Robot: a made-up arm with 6 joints. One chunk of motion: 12 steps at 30 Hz.
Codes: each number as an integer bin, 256 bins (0 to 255) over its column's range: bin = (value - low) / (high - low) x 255, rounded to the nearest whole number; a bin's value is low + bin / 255 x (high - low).
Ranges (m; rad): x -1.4..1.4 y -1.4..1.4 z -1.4..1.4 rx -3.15..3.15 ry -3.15..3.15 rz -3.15..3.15
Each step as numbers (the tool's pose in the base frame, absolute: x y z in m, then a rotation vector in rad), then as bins.
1 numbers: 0.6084 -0.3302 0.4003 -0.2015 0.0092 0.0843
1 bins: 183 97 164 119 128 131
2 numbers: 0.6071 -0.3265 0.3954 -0.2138 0.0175 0.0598
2 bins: 183 98 164 119 128 130
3 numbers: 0.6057 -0.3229 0.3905 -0.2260 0.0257 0.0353
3 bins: 183 98 163 118 129 129
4 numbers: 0.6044 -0.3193 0.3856 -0.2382 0.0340 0.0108
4 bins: 183 98 163 118 129 128
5 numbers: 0.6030 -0.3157 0.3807 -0.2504 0.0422 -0.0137
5 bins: 182 99 162 117 129 127
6 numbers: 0.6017 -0.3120 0.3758 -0.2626 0.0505 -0.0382
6 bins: 182 99 162 117 130 126
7 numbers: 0.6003 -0.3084 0.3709 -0.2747 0.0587 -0.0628
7 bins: 182 99 161 116 130 125
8 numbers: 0.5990 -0.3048 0.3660 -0.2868 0.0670 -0.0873
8 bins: 182 100 161 116 130 124
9 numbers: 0.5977 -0.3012 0.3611 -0.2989 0.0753 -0.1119
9 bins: 182 100 160 115 131 123
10 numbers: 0.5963 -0.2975 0.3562 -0.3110 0.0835 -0.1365
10 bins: 182 100 160 115 131 122
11 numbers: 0.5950 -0.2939 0.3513 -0.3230 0.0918 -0.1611
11 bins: 182 101 159 114 131 121
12 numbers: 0.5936 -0.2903 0.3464 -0.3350 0.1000 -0.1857
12 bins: 182 101 159 114 132 120
